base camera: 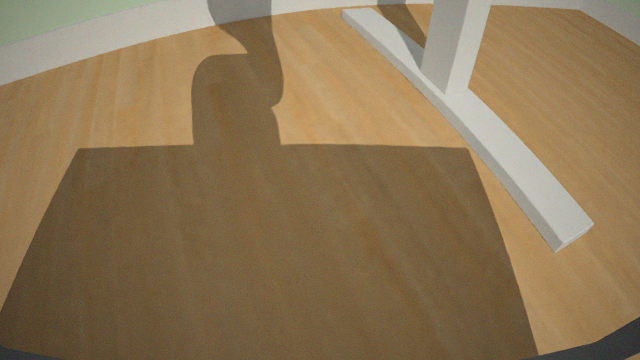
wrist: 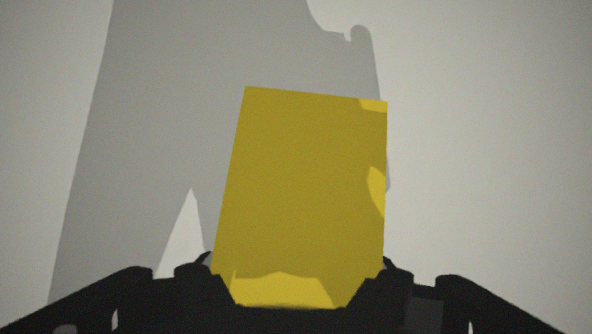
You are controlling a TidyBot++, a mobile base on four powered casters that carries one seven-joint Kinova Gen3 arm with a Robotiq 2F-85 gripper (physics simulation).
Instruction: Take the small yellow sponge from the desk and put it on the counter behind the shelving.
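Places are measured from the arm's base along level axes (x ahead, y right, z down), in metres.
Where they show: gripper, fingertip midpoint: (wrist: 295, 264).
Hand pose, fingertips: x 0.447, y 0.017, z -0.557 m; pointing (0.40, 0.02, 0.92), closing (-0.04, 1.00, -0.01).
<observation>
After its pixels a point has its place.
The yellow sponge (wrist: 305, 185) {x 0.473, y 0.021, z -0.599 m} lies on the pale grey-white desk top (wrist: 490, 150) {x 0.506, y 0.127, z -0.554 m} in the wrist view, mostly in shadow, with brighter patches at its right edge and near end. My gripper (wrist: 295, 264) {x 0.447, y 0.017, z -0.557 m} is shut on the sponge, with one black finger against each long side at its near end. The gripper's base hides the sponge's nearest edge. The sponge and gripper do not show in the base view. The counter and the shelving do not show in either view.
In the base view, a white desk leg (base camera: 452, 45) {x 0.606, y 0.230, z 0.282 m} rises from a long white foot (base camera: 520, 160) on the wood floor (base camera: 125, 100) {x 0.618, y -0.322, z 0.396 m}, ahead and to the right. A white baseboard (base camera: 100, 35) {x 0.827, y -0.468, z 0.350 m} and green wall (base camera: 60, 15) {x 0.812, y -0.547, z 0.280 m} are at the back.
</observation>
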